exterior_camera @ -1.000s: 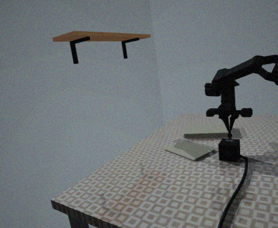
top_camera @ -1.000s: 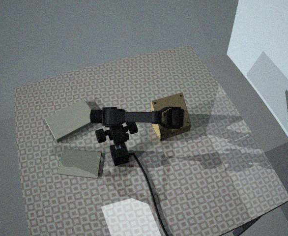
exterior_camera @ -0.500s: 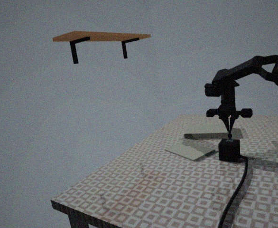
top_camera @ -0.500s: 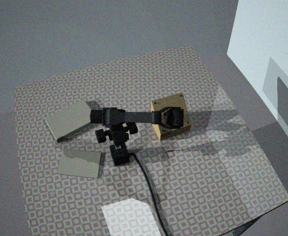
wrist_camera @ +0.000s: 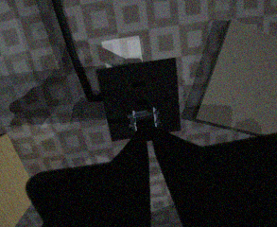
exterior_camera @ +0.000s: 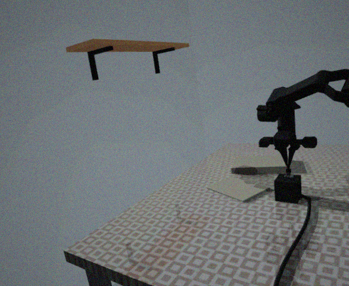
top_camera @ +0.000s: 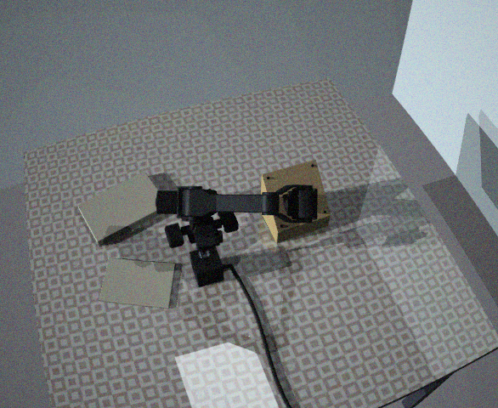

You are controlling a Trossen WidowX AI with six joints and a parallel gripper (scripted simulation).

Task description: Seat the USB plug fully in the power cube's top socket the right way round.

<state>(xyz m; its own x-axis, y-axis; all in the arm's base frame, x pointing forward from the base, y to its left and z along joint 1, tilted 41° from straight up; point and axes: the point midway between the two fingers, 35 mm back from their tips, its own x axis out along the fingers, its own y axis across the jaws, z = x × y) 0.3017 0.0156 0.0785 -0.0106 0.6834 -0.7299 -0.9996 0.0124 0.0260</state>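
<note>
The USB plug is 20 mm below my gripper tip. Also, from my gripper tip: USB socket (50 mm below); then pale sheet (210 mm ahead, 110 mm below, 20 mm to the right).
</note>
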